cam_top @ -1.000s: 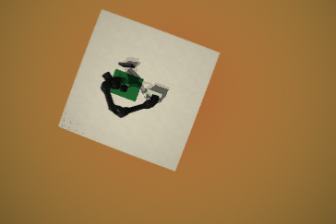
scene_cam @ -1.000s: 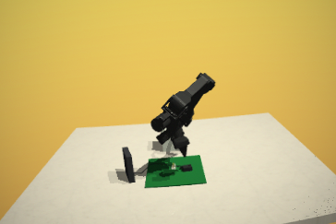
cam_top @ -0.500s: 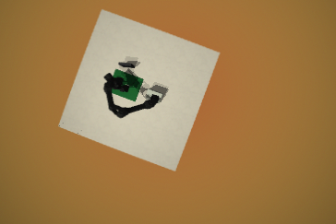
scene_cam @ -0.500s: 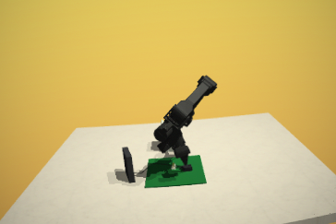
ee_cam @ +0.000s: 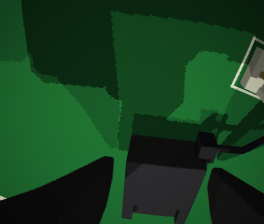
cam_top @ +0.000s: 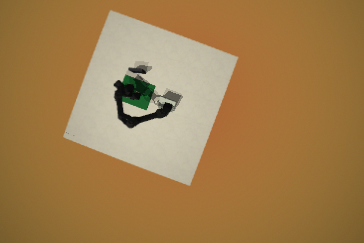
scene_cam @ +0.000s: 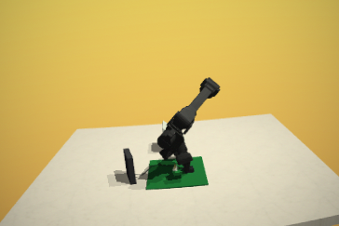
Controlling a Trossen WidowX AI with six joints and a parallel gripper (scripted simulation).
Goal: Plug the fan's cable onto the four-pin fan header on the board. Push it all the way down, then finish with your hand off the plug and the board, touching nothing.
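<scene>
The green board is 20 mm behind my gripper tip, 40 mm to the right of it and 30 mm below it. The rest, counted from my gripper tip: four-pin fan header: 40 mm behind, 50 mm to the right, 10 mm below; then fan plug: 10 mm to the left; then black fan: 230 mm to the right, 50 mm above.
</scene>
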